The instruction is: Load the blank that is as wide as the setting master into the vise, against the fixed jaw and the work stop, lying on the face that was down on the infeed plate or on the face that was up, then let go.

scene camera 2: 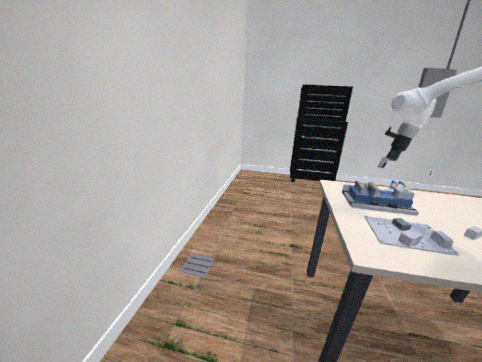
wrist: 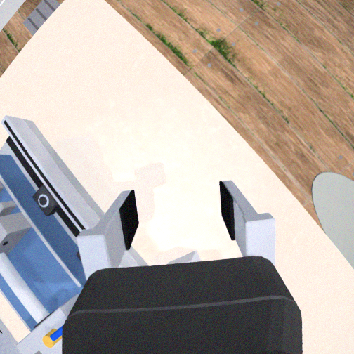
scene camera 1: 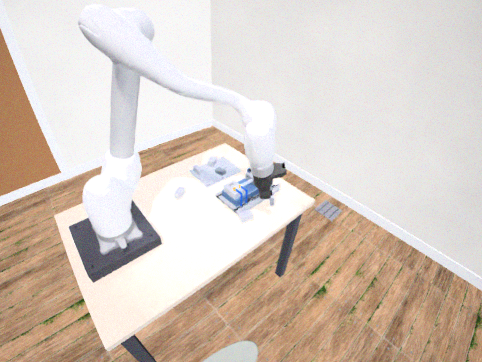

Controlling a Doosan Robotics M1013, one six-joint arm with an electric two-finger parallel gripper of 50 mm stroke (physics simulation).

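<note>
The blue and grey vise stands near the table's far end. My gripper is open and empty, above the table beside the vise, with its fingers tilted. A light grey block lies by the vise's base; a small part of this block shows in the wrist view, mostly hidden by the gripper body. On the grey infeed plate are a dark block and two light blocks. I cannot tell which piece is the setting master.
Another light block lies on the table, apart from the plate. Blue clips with yellow ends stand up on the vise. The table edge runs diagonally beside the gripper in the wrist view.
</note>
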